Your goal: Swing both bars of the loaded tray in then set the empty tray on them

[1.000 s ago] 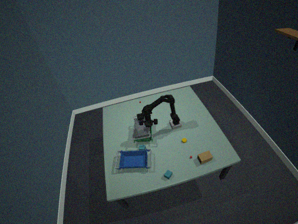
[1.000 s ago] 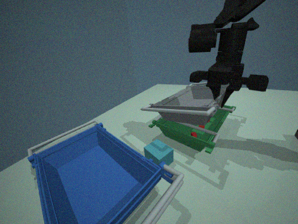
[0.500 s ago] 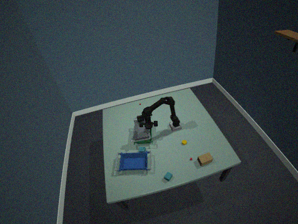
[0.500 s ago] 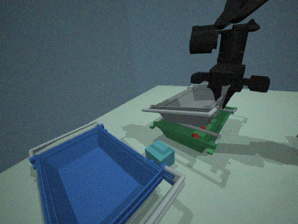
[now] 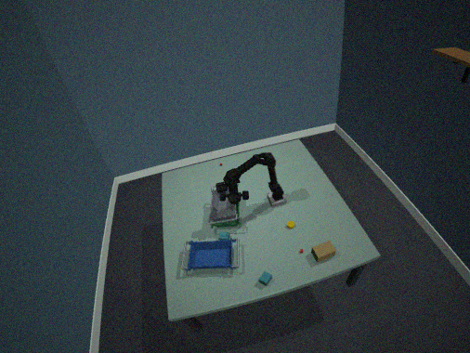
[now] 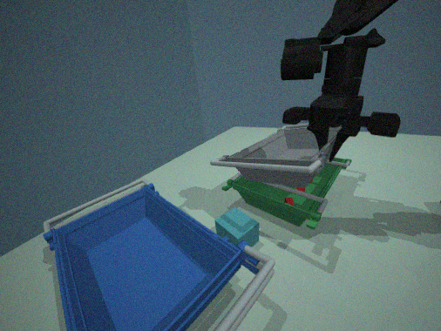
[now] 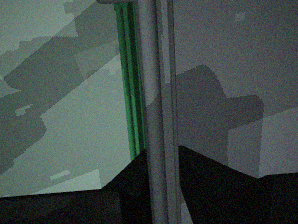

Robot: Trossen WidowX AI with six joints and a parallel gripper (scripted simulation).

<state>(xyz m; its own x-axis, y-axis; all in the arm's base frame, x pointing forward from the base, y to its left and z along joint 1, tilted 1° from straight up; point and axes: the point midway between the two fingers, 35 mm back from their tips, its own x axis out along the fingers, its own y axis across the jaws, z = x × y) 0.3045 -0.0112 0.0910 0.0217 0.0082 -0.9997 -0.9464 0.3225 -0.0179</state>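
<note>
Right now my gripper tip is 7 cm short of the grey tray, 3 cm to the left of it and 2 cm below it. From my gripper tip the other things lie so: brown box: 38 cm behind, 52 cm to the left, 7 cm below; then yellow block: 29 cm behind, 25 cm to the left, 9 cm below.
</note>
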